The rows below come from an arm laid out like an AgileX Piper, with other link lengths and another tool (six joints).
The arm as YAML. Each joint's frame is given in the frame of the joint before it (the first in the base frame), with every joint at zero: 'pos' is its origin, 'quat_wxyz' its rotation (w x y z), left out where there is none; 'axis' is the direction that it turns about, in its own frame. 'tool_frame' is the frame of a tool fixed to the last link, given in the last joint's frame.
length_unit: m
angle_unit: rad
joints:
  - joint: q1
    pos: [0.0, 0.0, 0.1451]
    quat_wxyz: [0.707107, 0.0, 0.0, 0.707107]
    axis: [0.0, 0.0, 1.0]
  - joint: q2
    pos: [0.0, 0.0, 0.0]
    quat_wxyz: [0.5, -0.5, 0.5, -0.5]
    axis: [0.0, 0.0, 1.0]
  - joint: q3
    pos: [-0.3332, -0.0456, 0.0]
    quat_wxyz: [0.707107, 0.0, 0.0, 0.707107]
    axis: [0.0, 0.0, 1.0]
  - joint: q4
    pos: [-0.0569, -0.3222, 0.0]
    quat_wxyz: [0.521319, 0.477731, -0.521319, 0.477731]
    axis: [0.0, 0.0, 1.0]
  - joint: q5
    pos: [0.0, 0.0, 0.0]
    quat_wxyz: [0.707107, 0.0, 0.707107, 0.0]
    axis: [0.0, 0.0, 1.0]
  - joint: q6
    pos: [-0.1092, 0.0, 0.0]
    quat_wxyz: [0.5, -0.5, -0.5, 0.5]
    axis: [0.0, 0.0, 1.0]
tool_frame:
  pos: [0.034, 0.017, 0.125]
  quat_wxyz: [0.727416, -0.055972, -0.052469, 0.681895]
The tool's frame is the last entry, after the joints.
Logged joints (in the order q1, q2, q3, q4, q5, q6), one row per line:
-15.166 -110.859 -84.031 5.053 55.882 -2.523
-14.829 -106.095 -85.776 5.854 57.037 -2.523
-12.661 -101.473 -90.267 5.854 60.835 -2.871
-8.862 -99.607 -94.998 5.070 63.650 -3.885
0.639 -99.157 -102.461 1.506 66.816 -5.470
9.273 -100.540 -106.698 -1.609 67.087 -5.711
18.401 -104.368 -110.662 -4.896 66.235 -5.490
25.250 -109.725 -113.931 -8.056 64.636 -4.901
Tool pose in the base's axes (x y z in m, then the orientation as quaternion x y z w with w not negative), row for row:
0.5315 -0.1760 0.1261 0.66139 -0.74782 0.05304 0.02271
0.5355 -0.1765 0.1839 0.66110 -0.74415 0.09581 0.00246
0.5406 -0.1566 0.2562 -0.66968 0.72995 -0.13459 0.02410
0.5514 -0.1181 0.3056 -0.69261 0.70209 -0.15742 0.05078
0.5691 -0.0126 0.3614 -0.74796 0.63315 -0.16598 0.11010
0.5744 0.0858 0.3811 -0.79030 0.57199 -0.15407 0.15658
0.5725 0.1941 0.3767 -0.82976 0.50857 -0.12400 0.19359
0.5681 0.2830 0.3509 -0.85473 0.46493 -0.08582 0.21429
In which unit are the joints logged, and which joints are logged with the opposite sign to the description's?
The joints are logged in degrees. Opposite sign: q2, q4.
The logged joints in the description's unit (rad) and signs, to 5 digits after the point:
-0.26470 1.93485 -1.46662 -0.08819 0.97532 -0.04403
-0.25881 1.85171 -1.49707 -0.10217 0.99548 -0.04403
-0.22098 1.77104 -1.57546 -0.10217 1.06177 -0.05011
-0.15467 1.73847 -1.65803 -0.08849 1.11090 -0.06781
0.01115 1.73062 -1.78828 -0.02628 1.16616 -0.09547
0.16184 1.75475 -1.86223 0.02808 1.17089 -0.09968
0.32116 1.82157 -1.93142 0.08545 1.15602 -0.09582
0.44070 1.91506 -1.98847 0.14060 1.12811 -0.08554

